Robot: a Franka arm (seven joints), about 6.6 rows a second.
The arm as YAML. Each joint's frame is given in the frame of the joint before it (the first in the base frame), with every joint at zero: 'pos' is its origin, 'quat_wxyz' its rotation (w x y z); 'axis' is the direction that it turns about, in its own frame. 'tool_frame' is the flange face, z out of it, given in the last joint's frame.
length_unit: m
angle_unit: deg
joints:
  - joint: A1
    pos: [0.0, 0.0, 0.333]
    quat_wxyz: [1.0, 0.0, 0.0, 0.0]
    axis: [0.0, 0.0, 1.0]
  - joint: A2
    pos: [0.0, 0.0, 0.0]
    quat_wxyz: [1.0, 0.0, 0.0, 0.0]
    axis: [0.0, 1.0, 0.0]
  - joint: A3
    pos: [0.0, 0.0, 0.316]
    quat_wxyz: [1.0, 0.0, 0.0, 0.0]
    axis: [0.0, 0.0, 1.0]
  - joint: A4
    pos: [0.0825, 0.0, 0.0]
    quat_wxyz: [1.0, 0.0, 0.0, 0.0]
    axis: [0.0, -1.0, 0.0]
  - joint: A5
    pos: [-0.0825, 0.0, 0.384]
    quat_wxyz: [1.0, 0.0, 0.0, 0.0]
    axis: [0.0, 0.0, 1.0]
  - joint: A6
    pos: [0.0, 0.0, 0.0]
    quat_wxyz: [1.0, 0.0, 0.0, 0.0]
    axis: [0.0, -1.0, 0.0]
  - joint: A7
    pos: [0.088, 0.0, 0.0]
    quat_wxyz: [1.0, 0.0, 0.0, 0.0]
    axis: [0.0, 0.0, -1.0]
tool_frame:
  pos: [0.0, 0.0, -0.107]
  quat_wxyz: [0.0, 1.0, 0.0, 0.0]
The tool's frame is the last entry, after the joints.
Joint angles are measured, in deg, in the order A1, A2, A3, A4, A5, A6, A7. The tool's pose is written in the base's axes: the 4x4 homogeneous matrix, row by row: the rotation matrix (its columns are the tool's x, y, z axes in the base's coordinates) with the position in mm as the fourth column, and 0 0 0 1 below. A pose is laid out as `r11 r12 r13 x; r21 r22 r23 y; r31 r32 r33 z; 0 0 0 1`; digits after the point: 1 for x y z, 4 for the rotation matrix.
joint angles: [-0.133 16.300 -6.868 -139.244 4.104 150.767 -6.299]
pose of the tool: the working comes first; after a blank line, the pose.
Where each joint sits with the arm in this pose, in the base's axes (m; each line is computed from the numbers above, not from the rounded line before):
A1: 0.0000 0.0000 0.3330
A2: 0.0000 0.0000 0.3330
A3: 0.0887 -0.0002 0.6363
A4: 0.1673 -0.0103 0.6133
A5: 0.3991 -0.0482 0.2985
A6: 0.3991 -0.0482 0.2985
A7: 0.4854 -0.0642 0.2915
the tool: 0.4769 -0.0630 0.1848

0.9942 -0.0729 -0.0795 476.9; -0.0723 -0.9973 0.0109 -63.0; -0.0801 -0.0051 -0.9968 184.8; 0 0 0 1
